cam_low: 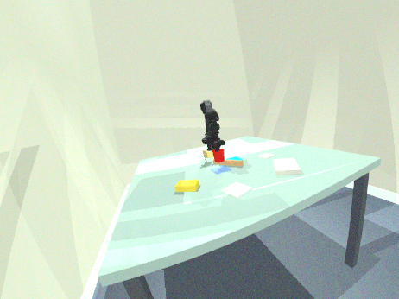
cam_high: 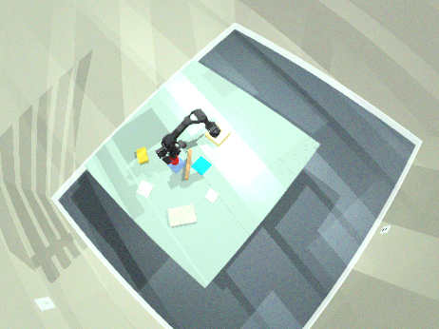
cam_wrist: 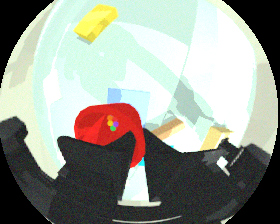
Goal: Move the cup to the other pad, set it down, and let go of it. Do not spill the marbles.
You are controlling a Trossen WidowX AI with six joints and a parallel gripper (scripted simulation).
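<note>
Right now my gripper tip is 70 mm past the cyan pad, 150 mm to the right of it and 100 mm above it. Also, from my gripper tip: yellow block: 140 mm ahead, 250 mm to the right, 80 mm below; then red cup: 30 mm ahead; then wooden stick: 20 mm behind, 80 mm to the left, 90 mm below.
</note>
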